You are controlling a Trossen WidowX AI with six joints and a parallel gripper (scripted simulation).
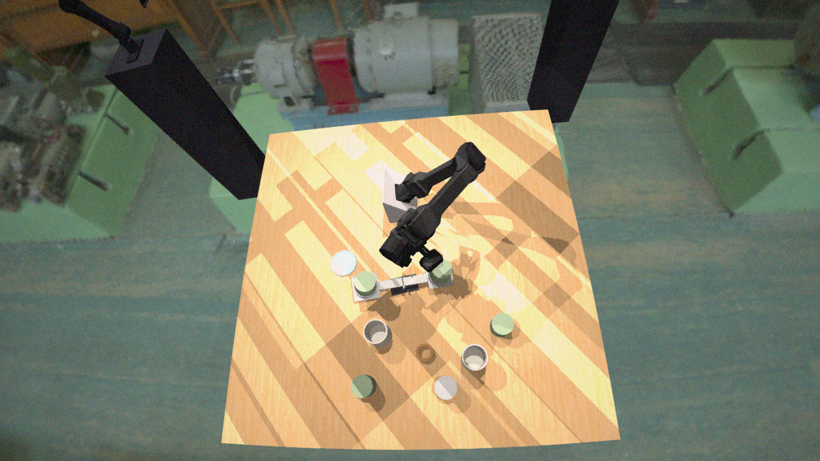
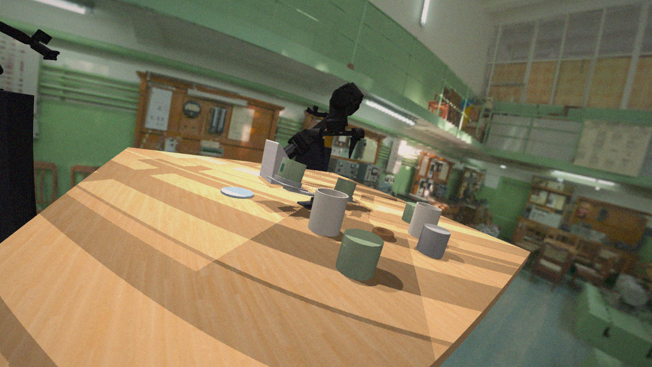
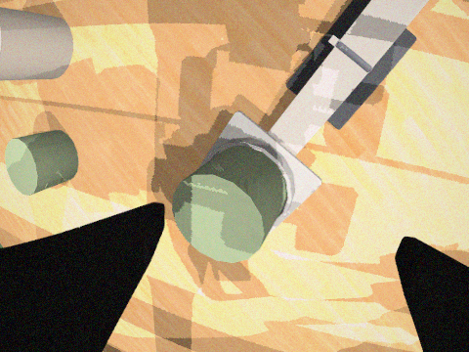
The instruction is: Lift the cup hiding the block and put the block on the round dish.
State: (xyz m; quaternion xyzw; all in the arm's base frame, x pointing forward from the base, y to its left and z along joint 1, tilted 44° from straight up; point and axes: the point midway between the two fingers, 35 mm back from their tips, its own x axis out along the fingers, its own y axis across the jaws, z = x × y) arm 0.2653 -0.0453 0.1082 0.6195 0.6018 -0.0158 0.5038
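Now: the grey block 2 cm ahead of my gripper tip, 6 cm to the left of it and 12 cm below it. Also, from my gripper tip: grey cylinder: 37 cm ahead, 4 cm to the left, 12 cm below; then round light-blue dish: 7 cm behind, 30 cm to the right, 16 cm below; then small grey balance: 3 cm ahead, 8 cm to the right, 12 cm below.
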